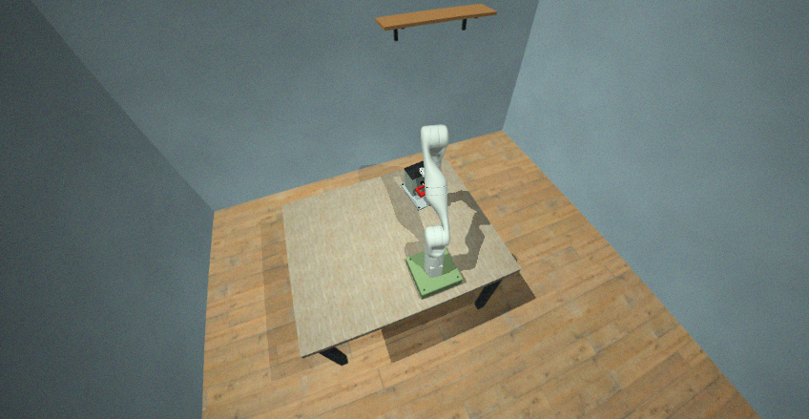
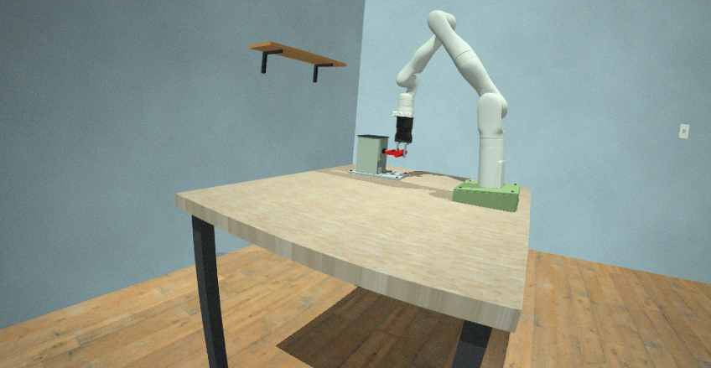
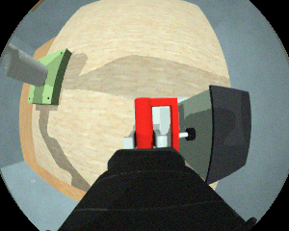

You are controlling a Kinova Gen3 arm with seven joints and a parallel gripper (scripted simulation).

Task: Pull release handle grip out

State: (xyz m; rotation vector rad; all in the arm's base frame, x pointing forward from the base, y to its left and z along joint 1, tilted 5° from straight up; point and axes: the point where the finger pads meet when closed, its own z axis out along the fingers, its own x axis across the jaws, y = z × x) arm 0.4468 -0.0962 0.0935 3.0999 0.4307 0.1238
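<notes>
The base plate lies 9 cm ahead of my hand, 3 cm to the left of it and 10 cm below it.
</notes>
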